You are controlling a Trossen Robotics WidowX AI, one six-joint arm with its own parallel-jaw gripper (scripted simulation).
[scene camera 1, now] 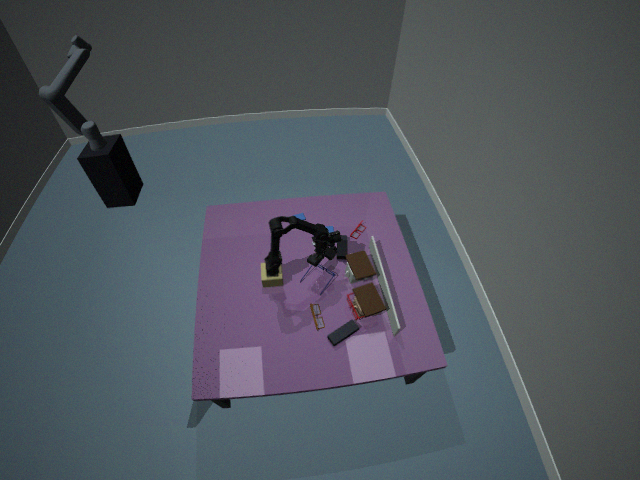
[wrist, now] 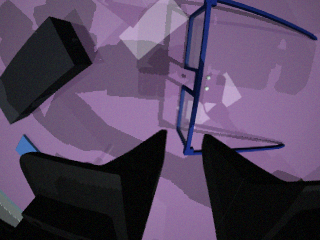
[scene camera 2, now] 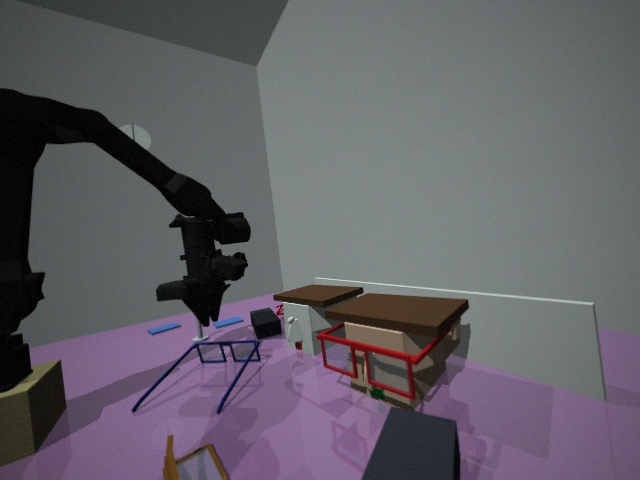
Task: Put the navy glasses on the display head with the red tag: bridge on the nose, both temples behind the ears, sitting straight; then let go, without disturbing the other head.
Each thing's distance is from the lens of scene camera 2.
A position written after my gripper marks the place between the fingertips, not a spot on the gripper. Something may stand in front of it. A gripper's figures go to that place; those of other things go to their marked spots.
my gripper (scene camera 2: 211,323): 57 cm
dark case (scene camera 2: 265,323): 66 cm
